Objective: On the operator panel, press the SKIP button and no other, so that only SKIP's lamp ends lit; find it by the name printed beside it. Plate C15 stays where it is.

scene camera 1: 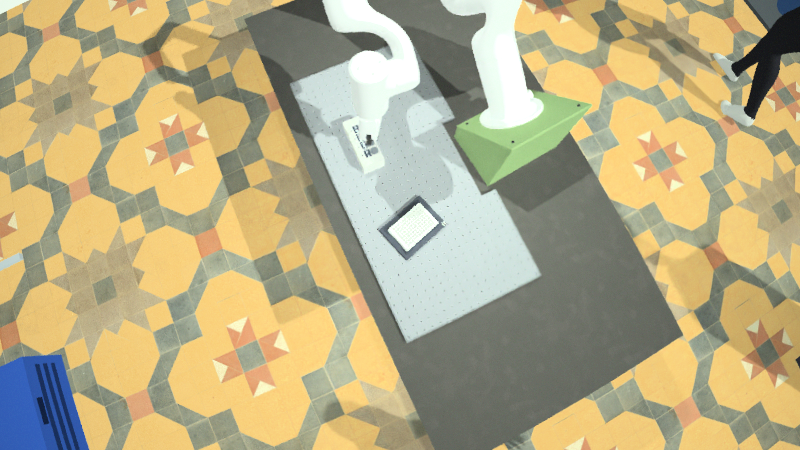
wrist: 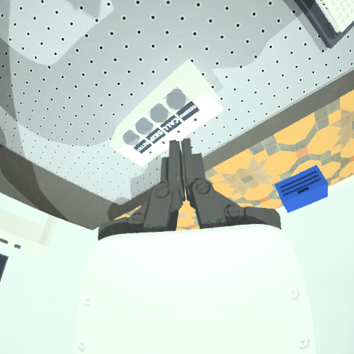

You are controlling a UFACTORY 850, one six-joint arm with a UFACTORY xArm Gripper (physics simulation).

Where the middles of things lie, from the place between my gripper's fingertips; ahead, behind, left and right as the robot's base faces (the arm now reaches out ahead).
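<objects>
With the operator panel (scene camera 1: 369,162), I find that my gripper is 12 cm above it, 5 cm to the left of it and 1 cm short of it. Going by their middles, the panel is the nearest to my gripper of the things named here. As for plate C15 (scene camera 1: 413,226), it is 13 cm below my hand, 25 cm to the left of it and 1 cm behind it.
</objects>
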